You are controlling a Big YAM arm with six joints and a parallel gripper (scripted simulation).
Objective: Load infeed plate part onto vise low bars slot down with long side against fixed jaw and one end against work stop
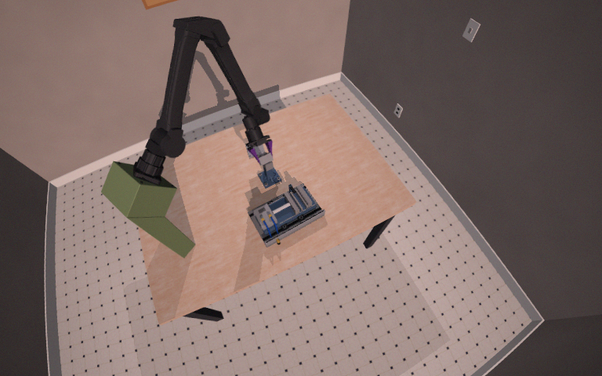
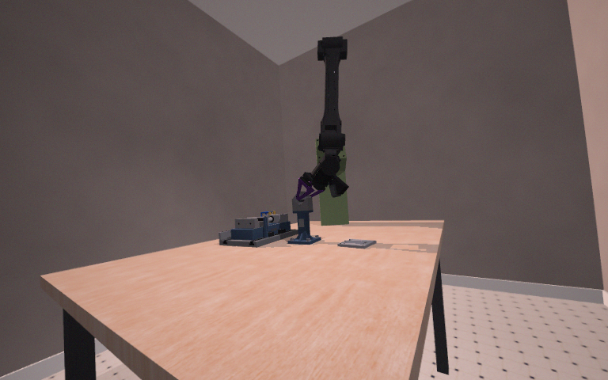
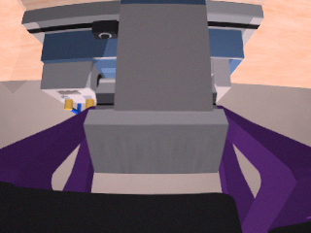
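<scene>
My hand is right at the part. The rest, counted from my hand: work stop rod (13 cm to the right, 12 cm ahead, 7 cm below); then moving jaw (18 cm to the right, 11 cm ahead, 9 cm below); then cylinder rod (21 cm to the right, 8 cm below, 6 cm ahead).
</scene>
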